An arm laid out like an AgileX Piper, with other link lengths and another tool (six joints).
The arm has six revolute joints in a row. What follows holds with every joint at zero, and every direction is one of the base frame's. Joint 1 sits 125.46 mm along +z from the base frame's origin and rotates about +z. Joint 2 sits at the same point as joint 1 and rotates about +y. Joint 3 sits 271.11 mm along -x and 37.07 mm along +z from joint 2 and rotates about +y. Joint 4 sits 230.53 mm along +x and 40.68 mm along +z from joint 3 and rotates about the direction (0.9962, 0, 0.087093). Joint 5 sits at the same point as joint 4 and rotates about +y. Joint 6 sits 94.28 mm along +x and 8.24 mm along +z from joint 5 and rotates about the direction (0.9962, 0, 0.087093). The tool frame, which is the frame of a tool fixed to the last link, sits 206.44 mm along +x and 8 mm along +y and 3.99 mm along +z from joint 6; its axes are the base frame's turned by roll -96.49, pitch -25.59 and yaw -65.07 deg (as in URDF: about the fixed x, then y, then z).
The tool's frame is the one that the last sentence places.
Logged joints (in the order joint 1, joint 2, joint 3, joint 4, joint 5, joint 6), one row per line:
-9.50 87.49 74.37 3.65 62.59 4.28
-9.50 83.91 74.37 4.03 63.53 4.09
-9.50 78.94 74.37 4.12 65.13 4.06
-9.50 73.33 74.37 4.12 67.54 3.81
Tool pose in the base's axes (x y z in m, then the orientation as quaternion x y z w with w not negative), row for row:
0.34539 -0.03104 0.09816 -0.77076 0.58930 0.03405 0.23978
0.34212 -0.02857 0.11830 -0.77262 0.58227 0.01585 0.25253
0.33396 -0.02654 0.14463 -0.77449 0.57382 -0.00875 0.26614
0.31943 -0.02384 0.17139 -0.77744 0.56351 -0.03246 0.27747
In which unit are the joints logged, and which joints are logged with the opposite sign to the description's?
The joints are logged in degrees. Opposite sign: joint 3.
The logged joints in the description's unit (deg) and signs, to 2 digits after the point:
-9.50 87.49 -74.37 3.65 62.59 4.28
-9.50 83.91 -74.37 4.03 63.53 4.09
-9.50 78.94 -74.37 4.12 65.13 4.06
-9.50 73.33 -74.37 4.12 67.54 3.81

